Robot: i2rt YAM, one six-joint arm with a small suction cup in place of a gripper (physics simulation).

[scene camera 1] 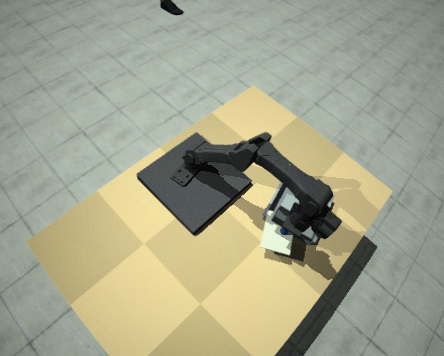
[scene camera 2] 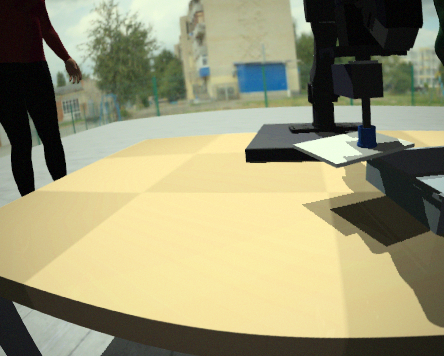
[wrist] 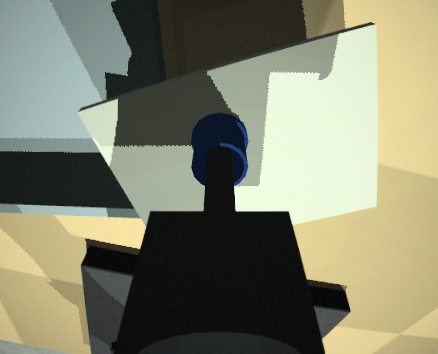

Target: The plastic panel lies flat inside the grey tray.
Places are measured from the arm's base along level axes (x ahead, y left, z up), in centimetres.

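Where they show: hand, tool point: [scene camera 1: 282, 232] [scene camera 2: 367, 152] [wrist: 219, 129]; arm's base, link origin: [scene camera 1: 191, 166] [scene camera 2: 323, 129].
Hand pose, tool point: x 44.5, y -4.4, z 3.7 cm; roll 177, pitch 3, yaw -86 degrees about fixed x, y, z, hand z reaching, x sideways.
Observation:
Each offset is from my tool point to the centre of the thing. Level surfaces: height alone.
The pale, flat plastic panel @[dy -1.5, dx -1.4, dz +0.8 cm] [scene camera 1: 276, 243] [scene camera 2: 332, 151] [wrist: 320, 145] hangs nearly level in the air from my blue suction cup [scene camera 1: 284, 231] [scene camera 2: 366, 137] [wrist: 220, 150], which is shut on its upper face. The grey tray @[dy +15.9, dx +0.5, dz -4.7 cm] [scene camera 1: 288, 199] [scene camera 2: 384, 181] [wrist: 35, 85] stands on the table, partly hidden by the arm in scene camera 1 and cut off at the right in scene camera 2. The panel is held above the height of the tray's rim. Its left end overlaps the tray in the wrist view, while its right part is over the table. Its shadow falls on the table beside the tray.
The dark square base [scene camera 1: 195, 212] [scene camera 2: 267, 145] of the arm is behind the panel in scene camera 2. The checkered wooden table @[dz -7.2 cm] [scene camera 1: 105, 240] [scene camera 2: 175, 260] has an edge beyond the tray. A person [scene camera 2: 30, 110] stands beyond the table at the left.

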